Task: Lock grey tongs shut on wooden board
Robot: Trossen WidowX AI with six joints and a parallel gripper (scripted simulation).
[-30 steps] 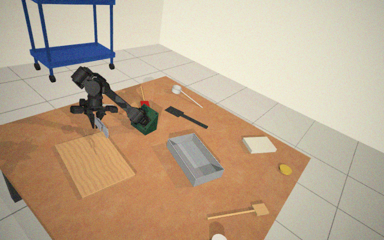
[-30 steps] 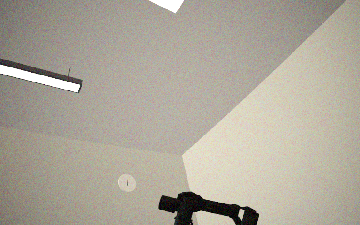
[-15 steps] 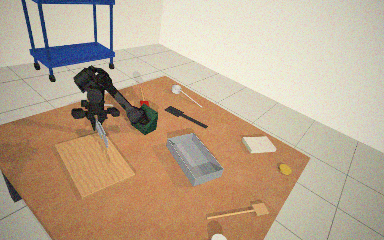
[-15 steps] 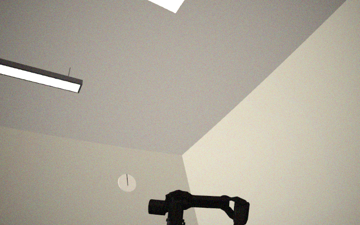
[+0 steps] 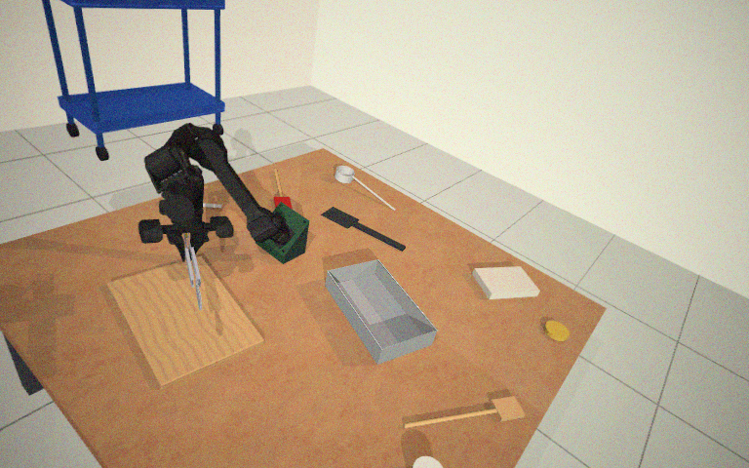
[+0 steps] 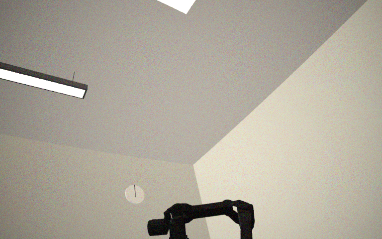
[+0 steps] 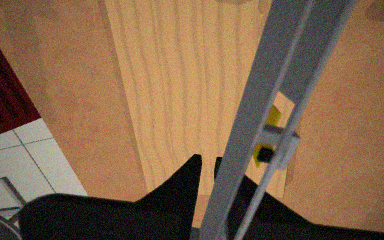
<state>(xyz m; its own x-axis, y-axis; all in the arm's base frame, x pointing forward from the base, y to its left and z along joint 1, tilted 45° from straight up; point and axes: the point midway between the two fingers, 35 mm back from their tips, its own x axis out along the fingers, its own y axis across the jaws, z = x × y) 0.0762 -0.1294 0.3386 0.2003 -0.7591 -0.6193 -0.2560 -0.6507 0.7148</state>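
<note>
Now: the wooden board 1 cm to the right of my gripper tip and 16 cm below it. Round my gripper tip: yellow lock piece 4 cm behind, 2 cm to the left, 4 cm above; then grey roasting tin 26 cm ahead, 41 cm to the left, 14 cm below; then red-headed tool 38 cm behind, 52 cm to the left, 16 cm below.
</note>
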